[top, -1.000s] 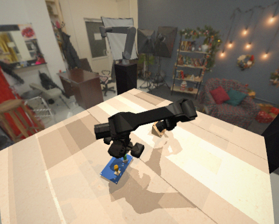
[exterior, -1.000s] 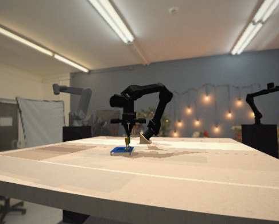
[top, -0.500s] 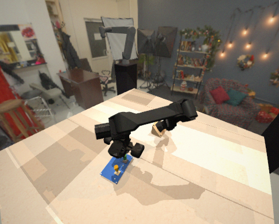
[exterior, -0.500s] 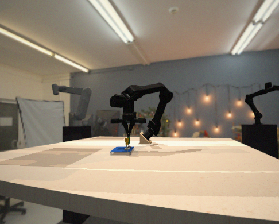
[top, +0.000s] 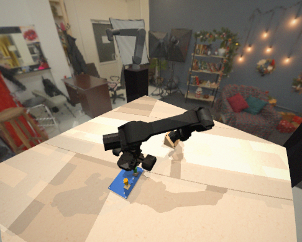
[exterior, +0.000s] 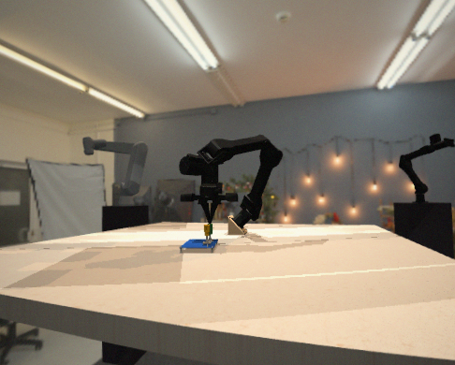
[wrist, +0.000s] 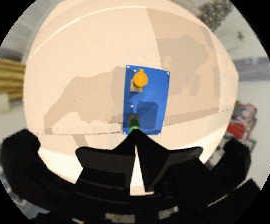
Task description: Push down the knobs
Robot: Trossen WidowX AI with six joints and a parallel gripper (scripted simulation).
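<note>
The green knob is 10 mm below my gripper tip. The rest, counted from my gripper tip: orange-yellow knob: 70 mm ahead, 10 mm to the left, 10 mm below.
</note>
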